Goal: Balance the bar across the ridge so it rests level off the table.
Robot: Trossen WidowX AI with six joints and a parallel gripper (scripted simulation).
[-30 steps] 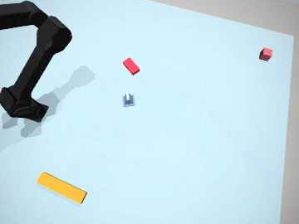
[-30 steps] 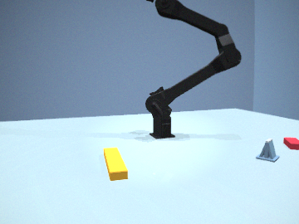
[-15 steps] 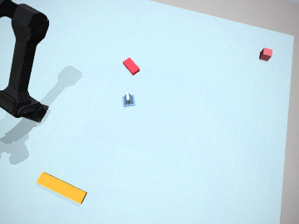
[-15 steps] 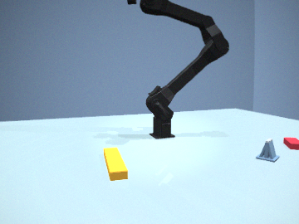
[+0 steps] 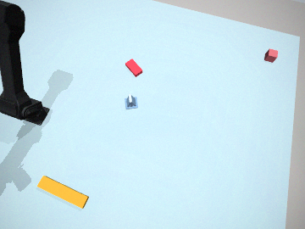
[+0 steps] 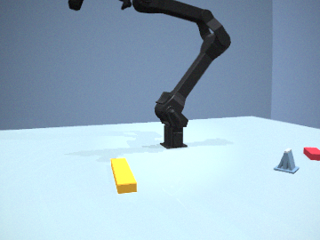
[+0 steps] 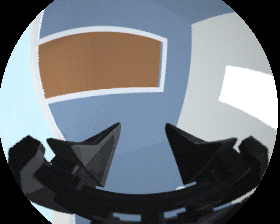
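The orange bar lies 220 mm ahead of my gripper tip, 130 mm to the left of it and 490 mm below it. Also, from my gripper tip: ridge 310 mm ahead, 470 mm to the left, 460 mm below; flat red block 270 mm ahead, 600 mm to the left, 490 mm below; small red cube 760 mm ahead, 820 mm to the left, 480 mm below.
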